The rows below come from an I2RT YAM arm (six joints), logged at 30 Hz.
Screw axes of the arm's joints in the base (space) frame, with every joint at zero. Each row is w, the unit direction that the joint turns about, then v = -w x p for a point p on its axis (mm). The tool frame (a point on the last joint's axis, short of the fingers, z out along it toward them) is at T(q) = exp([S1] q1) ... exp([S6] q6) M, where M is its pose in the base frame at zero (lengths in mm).
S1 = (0, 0, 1, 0.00, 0.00, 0.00)
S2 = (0, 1, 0, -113.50, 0.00, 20.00)
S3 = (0, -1, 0, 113.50, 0.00, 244.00)
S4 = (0, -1, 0, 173.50, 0.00, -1.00)
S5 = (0, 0, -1, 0.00, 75.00, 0.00)
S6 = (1, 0, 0, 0.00, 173.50, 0.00)
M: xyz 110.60 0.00 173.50 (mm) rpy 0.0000 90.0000 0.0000 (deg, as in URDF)
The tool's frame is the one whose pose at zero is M.
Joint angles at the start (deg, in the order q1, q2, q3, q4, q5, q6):
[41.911 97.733 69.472 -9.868 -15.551 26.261]
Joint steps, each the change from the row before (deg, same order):
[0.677 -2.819 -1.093 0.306 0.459 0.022]
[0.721 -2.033 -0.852 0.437 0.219 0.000]
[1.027 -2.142 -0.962 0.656 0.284 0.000]
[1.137 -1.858 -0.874 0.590 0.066 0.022]
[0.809 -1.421 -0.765 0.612 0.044 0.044]
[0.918 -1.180 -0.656 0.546 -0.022 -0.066]
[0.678 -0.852 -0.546 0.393 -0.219 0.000]
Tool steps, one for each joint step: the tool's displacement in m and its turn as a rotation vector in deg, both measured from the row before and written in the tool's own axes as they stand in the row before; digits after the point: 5 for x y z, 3 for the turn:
[0.00004 0.00873 -0.01265 -0.892 -1.625 -0.909]
[0.00065 0.00750 -0.00863 -0.976 -1.141 -0.821]
[0.00141 0.00915 -0.00859 -1.235 -1.209 -1.016]
[0.00206 0.00913 -0.00704 -1.415 -0.832 -0.954]
[0.00158 0.00644 -0.00528 -1.085 -0.718 -0.670]
[0.00201 0.00659 -0.00401 -1.147 -0.463 -0.768]
[0.00189 0.00471 -0.00275 -0.995 -0.172 -0.488]

